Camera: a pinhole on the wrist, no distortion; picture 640 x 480 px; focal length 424.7 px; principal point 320.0 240.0 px. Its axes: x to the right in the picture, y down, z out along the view. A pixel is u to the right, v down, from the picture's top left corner.
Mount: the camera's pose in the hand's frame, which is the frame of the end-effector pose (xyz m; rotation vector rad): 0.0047 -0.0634 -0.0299 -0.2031 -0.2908 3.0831
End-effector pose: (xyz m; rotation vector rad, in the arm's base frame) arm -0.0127 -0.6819 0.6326 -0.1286 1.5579 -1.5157
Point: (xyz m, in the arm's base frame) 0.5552 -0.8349 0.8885
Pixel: 535.5 94.8
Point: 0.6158 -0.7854 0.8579
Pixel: 578.3 44.4
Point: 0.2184 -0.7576 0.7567
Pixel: 515.0 72.5
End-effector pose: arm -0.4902 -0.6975 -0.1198 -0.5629 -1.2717 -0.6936
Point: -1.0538 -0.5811 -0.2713
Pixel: 465.2 393.1
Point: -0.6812 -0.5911 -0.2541
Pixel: 609.5 185.5
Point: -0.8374 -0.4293 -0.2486
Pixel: 478.5 179.6
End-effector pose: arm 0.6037 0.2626 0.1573 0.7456 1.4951 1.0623
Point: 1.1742 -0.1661 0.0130
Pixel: 578.6 388.6
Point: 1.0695 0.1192 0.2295
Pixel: 497.7 144.0
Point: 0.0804 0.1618 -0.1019
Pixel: behind the camera
